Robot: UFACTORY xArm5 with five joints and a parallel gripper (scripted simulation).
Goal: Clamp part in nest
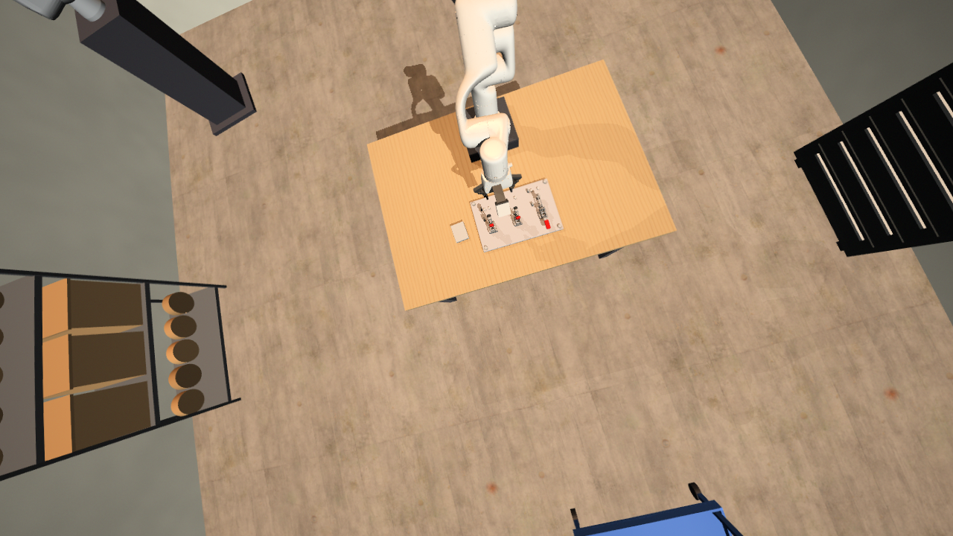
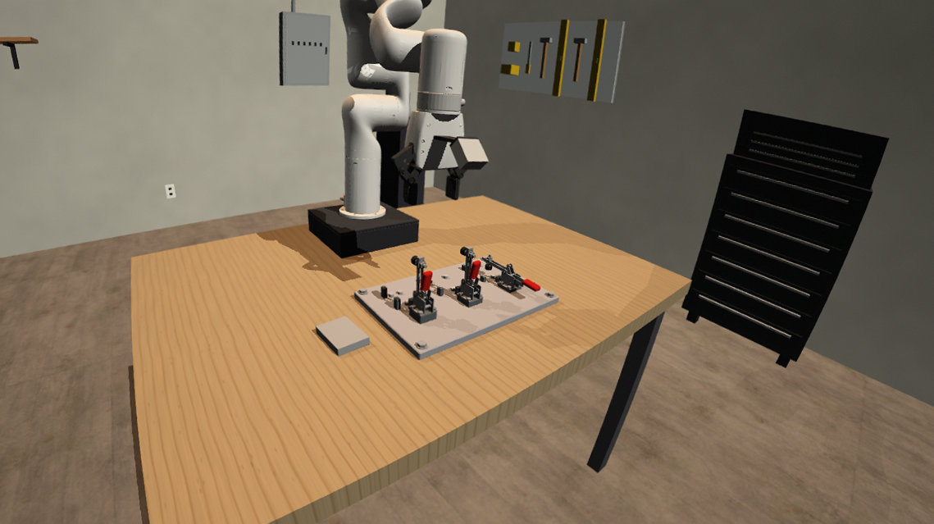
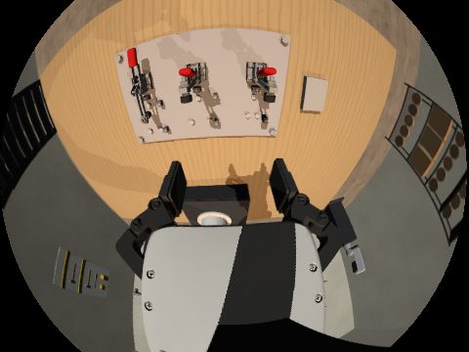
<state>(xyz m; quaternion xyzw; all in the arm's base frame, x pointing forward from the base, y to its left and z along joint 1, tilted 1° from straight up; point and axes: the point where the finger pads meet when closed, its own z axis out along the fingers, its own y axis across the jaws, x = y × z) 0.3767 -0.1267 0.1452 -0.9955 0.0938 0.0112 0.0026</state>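
The flat part is 210 mm to the right of my hand and 210 mm below it. Round my hand: grey fixture plate (50 mm ahead, 40 mm to the left, 210 mm below).
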